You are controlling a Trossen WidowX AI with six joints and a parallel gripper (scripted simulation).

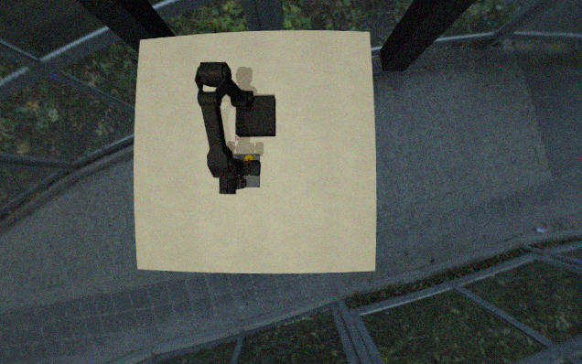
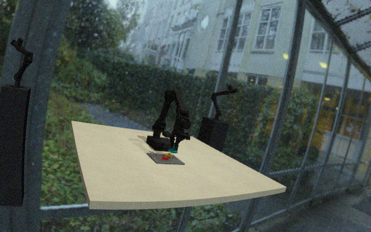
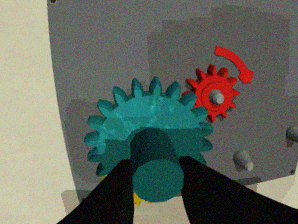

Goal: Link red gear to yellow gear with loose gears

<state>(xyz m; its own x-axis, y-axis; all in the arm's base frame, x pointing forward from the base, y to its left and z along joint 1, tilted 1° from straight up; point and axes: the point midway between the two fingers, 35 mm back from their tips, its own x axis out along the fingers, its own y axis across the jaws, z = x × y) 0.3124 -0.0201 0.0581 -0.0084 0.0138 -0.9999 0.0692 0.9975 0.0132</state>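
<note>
Right now my gripper tip is 70 mm above the red gear, 50 mm to the left of it and 10 mm short of it. Also, from my gripper tip: teal gear (10 mm below); red arrow (80 mm below, 70 mm to the right, 30 mm ahead); yellow gear (70 mm below, 50 mm behind, 10 mm to the left).
</note>
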